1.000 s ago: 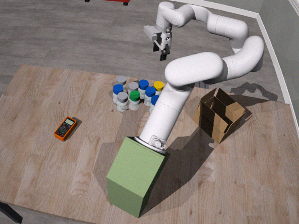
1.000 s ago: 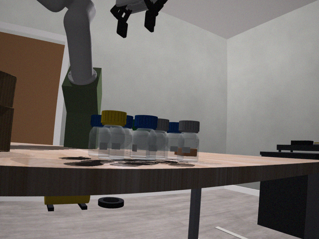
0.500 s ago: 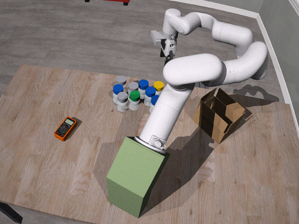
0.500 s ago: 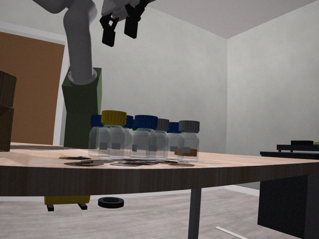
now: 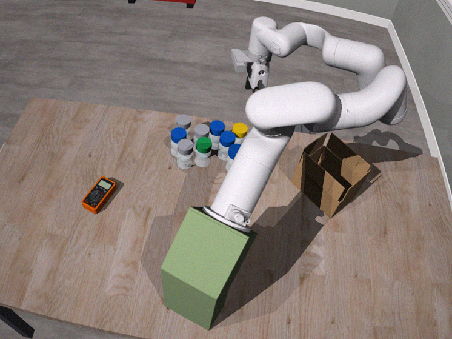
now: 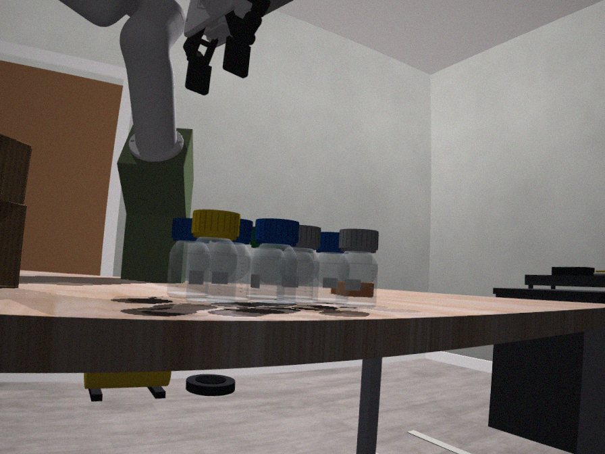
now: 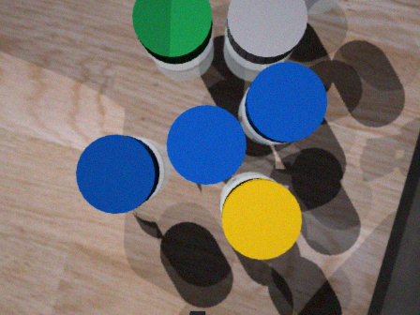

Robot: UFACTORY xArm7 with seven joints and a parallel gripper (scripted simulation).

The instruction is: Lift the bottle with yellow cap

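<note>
My hand is 22 cm above the yellow-capped bottle and 2 cm to the right of it. Round my hand: orange multimeter: 56 cm to the left, 25 cm below, 8 cm behind; then green-capped bottle: 22 cm below, 17 cm to the left, 3 cm behind.
</note>
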